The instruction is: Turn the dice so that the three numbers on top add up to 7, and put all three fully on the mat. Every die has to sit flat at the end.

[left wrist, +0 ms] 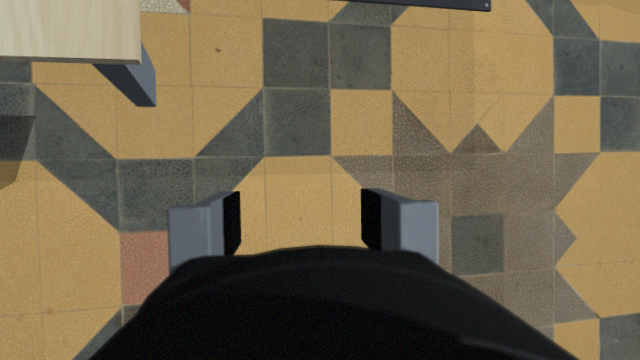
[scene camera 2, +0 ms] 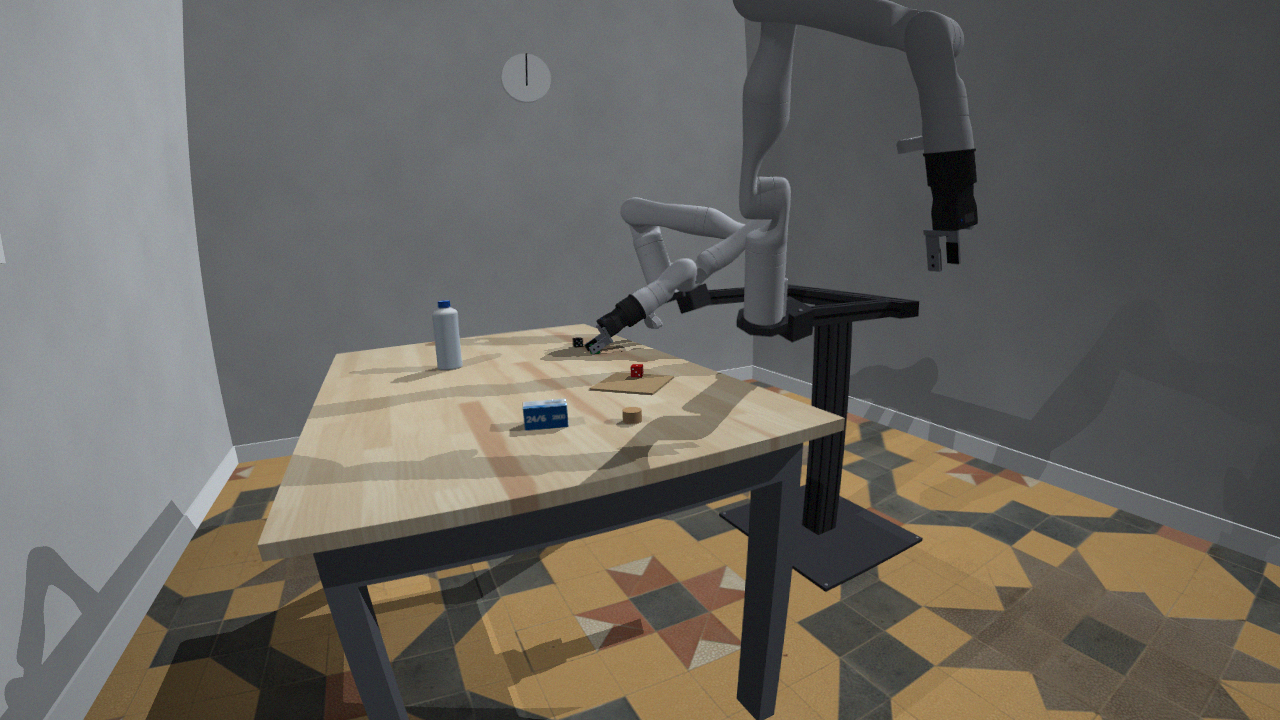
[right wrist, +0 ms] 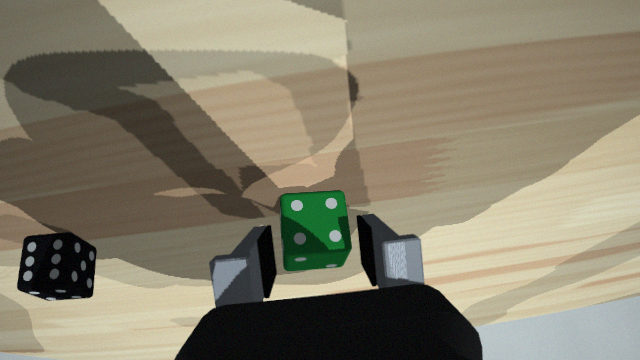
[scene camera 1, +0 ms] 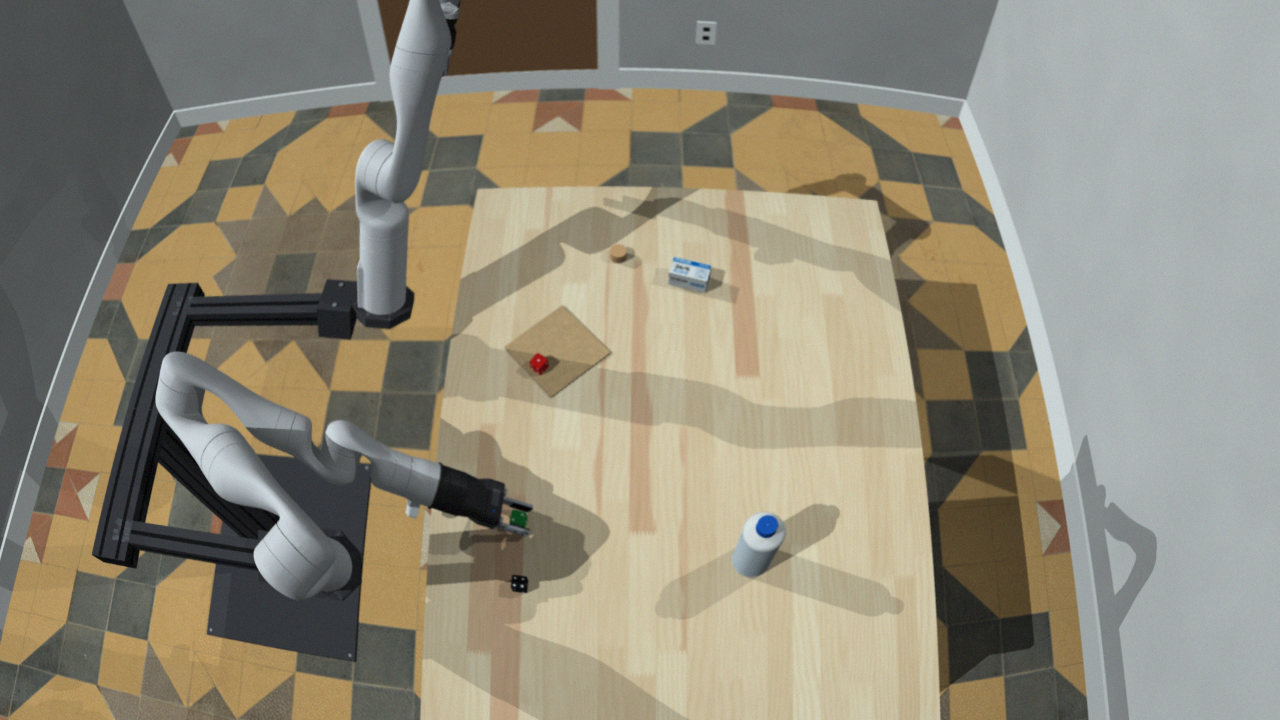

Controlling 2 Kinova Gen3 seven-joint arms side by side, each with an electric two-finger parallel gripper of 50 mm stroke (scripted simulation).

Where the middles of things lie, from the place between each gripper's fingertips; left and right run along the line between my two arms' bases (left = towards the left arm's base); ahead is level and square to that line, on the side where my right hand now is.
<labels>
I see the green die [right wrist: 315,234] 1 cm below my right hand [scene camera 1: 529,520]. The rest, counted from my right hand: brown square mat [scene camera 1: 571,349] (3 cm ahead, 34 cm to the left, 2 cm below); then white bottle [scene camera 1: 759,542] (39 cm ahead, 4 cm to the right, 6 cm above); then black die [right wrist: 61,266] (1 cm ahead, 12 cm to the right, 1 cm below).
The brown square mat lies 52 cm to the right of my left hand [scene camera 2: 944,266], 33 cm ahead of it and 28 cm below it. The rest, counted from my left hand: green die (86 cm to the right, 30 cm ahead, 27 cm below); staples box [scene camera 2: 546,414] (56 cm ahead, 34 cm to the right, 26 cm below); black die (98 cm to the right, 31 cm ahead, 27 cm below).
</labels>
